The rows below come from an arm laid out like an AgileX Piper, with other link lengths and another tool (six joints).
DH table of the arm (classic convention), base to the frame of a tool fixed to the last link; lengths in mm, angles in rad. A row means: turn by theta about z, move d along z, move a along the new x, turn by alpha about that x. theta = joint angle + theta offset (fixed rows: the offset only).
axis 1: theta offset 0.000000; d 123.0; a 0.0; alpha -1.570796
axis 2: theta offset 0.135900; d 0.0; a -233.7; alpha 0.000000
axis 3: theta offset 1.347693; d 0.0; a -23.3; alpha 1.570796
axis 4: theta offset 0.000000; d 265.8; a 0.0; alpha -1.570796
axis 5: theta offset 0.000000; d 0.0; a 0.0; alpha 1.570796
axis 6: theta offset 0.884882; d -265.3; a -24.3; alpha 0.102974
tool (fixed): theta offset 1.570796; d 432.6; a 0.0; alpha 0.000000
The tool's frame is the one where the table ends.
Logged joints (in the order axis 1, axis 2, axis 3, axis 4, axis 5, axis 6), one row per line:
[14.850 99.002 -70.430 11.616 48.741 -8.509]
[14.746 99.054 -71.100 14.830 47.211 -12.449]
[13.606 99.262 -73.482 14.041 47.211 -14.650]
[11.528 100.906 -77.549 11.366 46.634 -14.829]
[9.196 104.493 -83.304 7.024 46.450 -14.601]
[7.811 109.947 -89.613 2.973 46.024 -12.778]
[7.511 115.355 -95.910 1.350 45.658 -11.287]
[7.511 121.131 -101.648 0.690 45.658 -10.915]
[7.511 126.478 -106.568 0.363 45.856 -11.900]
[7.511 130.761 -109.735 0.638 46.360 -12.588]
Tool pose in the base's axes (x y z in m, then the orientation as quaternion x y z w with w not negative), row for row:
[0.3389 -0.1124 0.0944 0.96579 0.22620 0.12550 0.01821]
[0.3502 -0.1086 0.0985 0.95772 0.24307 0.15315 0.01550]
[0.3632 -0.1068 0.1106 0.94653 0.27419 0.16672 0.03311]
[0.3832 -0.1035 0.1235 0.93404 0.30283 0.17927 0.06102]
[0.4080 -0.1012 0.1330 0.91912 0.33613 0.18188 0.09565]
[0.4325 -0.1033 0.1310 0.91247 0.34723 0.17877 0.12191]
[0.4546 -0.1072 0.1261 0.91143 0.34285 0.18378 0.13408]
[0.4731 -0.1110 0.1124 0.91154 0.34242 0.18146 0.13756]
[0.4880 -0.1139 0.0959 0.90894 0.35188 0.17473 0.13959]
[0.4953 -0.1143 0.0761 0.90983 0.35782 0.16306 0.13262]
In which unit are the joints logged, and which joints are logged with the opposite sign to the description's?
The joints are logged in degrees. Opposite sign: axis 1.
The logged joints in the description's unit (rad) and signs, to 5 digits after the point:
[-0.25918 1.72791 -1.22924 0.20274 0.85069 -0.14851]
[-0.25737 1.72882 -1.24093 0.25883 0.82399 -0.21728]
[-0.23747 1.73245 -1.28250 0.24506 0.82399 -0.25569]
[-0.20120 1.76114 -1.35349 0.19837 0.81392 -0.25881]
[-0.16050 1.82375 -1.45393 0.12259 0.81071 -0.25484]
[-0.13633 1.91894 -1.56404 0.05189 0.80327 -0.22302]
[-0.13109 2.01332 -1.67395 0.02356 0.79688 -0.19700]
[-0.13109 2.11413 -1.77409 0.01204 0.79688 -0.19050]
[-0.13109 2.20746 -1.85996 0.00634 0.80034 -0.20769]
[-0.13109 2.28221 -1.91524 0.01114 0.80913 -0.21970]

